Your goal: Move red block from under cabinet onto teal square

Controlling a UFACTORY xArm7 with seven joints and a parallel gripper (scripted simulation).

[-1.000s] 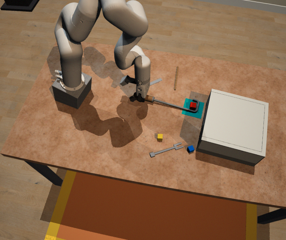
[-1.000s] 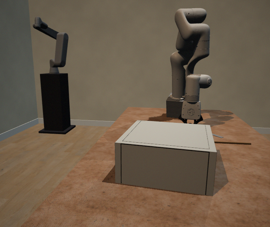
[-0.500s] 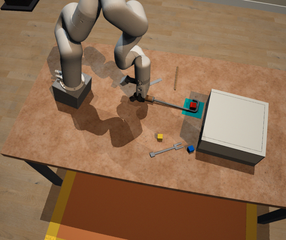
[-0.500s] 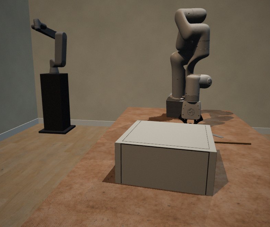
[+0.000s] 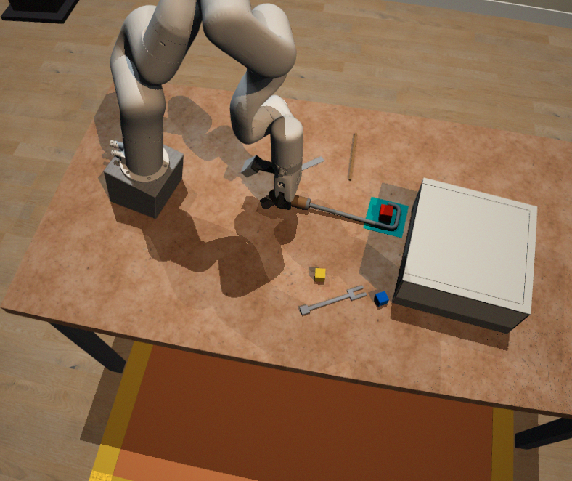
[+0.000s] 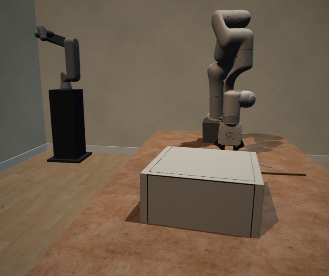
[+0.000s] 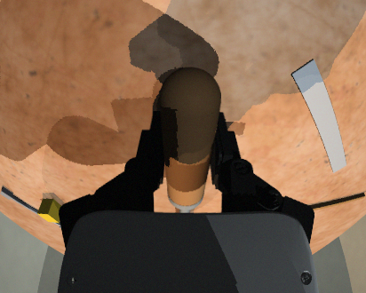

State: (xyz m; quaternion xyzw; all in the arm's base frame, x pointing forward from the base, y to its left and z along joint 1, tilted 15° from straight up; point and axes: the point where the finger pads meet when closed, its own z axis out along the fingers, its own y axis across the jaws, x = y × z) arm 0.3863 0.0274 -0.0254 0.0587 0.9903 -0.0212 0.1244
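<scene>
Now: the flat grey strip 2 cm ahead of my hand, 12 cm to the left of it and 2 cm below it. Also, from my hand: thin wooden stick 16 cm ahead, 19 cm to the left, 2 cm below; then yellow cube 12 cm ahead, 21 cm to the right, 1 cm below; then grey hook tool 14 cm ahead, 2 cm to the left, 1 cm below.
</scene>
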